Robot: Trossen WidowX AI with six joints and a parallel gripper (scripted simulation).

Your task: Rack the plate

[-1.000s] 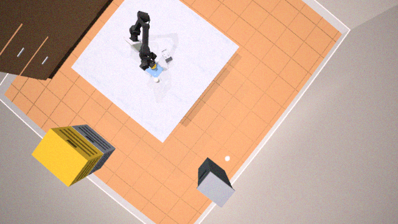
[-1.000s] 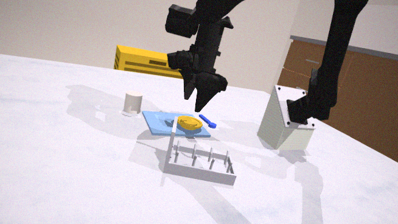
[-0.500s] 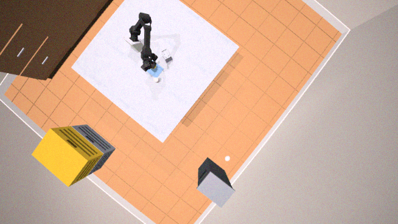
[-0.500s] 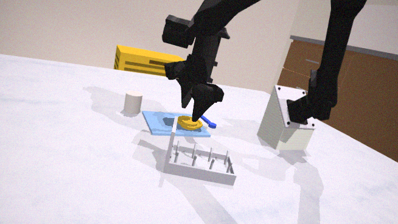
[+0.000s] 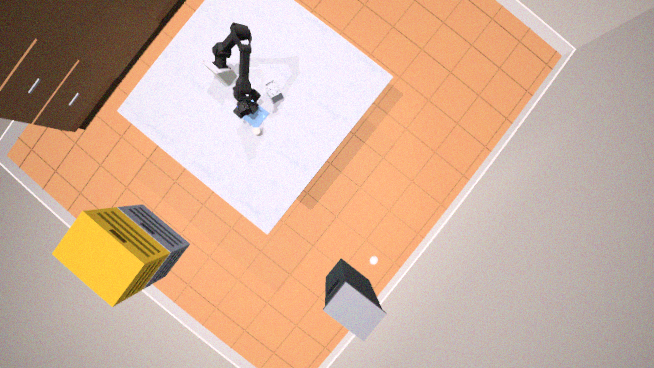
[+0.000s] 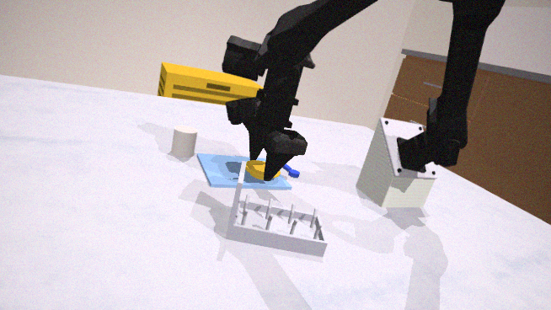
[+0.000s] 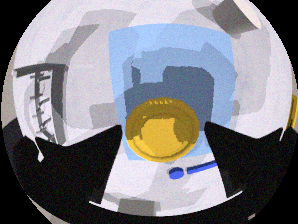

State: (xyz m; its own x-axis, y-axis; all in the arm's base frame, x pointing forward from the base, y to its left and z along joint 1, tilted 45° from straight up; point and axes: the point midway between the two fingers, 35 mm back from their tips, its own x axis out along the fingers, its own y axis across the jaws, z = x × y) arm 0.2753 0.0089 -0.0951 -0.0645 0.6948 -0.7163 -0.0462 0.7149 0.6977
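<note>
Right now my gripper tip is 180 mm to the right of the grey dish rack, 20 mm short of it and 10 mm below it. The rest, counted from my gripper tip: blue spoon: 80 mm behind, 50 mm to the right, 10 mm below; white cup: 130 mm ahead, 80 mm to the right, 10 mm above; yellow plate: right at my gripper tip.
</note>
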